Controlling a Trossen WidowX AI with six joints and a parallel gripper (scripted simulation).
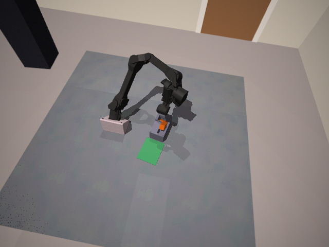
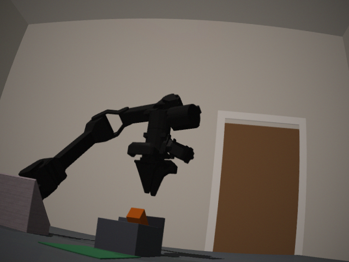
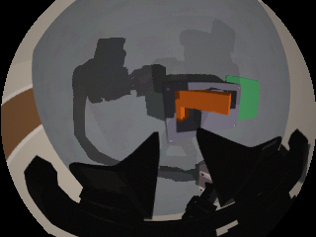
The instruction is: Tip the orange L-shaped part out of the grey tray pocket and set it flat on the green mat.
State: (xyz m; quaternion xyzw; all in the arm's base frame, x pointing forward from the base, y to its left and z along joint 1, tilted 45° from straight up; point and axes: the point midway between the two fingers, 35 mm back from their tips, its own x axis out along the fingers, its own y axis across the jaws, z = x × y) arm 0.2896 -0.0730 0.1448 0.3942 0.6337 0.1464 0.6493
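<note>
The orange L-shaped part lies 10 cm below my gripper tip, 4 cm to the right of it and 2 cm behind it. The rest, counted from my gripper tip: green mat 21 cm to the right, 16 cm below, 7 cm behind.
</note>
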